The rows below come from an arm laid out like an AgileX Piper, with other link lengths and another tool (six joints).
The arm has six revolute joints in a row. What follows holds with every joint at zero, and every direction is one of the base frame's. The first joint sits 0.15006 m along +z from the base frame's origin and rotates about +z. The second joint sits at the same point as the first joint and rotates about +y. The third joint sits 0.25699 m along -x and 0.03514 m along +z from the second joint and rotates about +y. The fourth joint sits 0.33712 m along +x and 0.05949 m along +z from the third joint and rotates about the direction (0.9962, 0, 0.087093). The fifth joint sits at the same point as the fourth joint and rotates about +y. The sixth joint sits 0.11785 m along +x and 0.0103 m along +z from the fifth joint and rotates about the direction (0.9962, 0, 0.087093). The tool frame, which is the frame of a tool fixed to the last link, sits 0.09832 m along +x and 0.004 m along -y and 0.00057 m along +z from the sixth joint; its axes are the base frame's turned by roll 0.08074, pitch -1.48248 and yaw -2.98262 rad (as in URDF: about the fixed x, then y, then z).
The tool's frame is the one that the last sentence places.
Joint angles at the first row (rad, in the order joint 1, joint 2, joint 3, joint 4, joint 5, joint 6):
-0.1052, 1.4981, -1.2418, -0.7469, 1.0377, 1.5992
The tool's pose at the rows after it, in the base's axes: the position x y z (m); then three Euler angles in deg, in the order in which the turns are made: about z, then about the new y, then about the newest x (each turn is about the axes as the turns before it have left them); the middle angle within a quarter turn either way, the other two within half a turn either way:
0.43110, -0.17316, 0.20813, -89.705, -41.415, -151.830
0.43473, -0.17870, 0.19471, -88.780, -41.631, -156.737
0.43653, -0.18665, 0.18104, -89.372, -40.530, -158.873
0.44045, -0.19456, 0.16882, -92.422, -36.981, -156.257
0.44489, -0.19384, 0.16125, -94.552, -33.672, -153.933
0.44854, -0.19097, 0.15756, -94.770, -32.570, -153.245
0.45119, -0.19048, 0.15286, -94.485, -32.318, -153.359
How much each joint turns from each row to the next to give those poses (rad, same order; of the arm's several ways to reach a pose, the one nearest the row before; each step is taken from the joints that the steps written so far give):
0.0000, 0.0991, -0.0788, -0.0036, 0.0665, 0.0063
-0.0024, 0.0812, -0.0605, -0.0036, 0.0581, 0.0000
-0.0211, 0.0528, -0.0333, 0.0179, 0.0148, -0.0001
-0.0421, 0.0164, -0.0044, 0.0600, -0.0506, 0.0008
-0.0208, 0.0056, -0.0008, 0.0571, -0.0376, 0.0014
-0.0007, 0.0064, -0.0019, 0.0186, -0.0149, 0.0002
0.0000, 0.0124, -0.0031, 0.0031, -0.0086, 0.0000

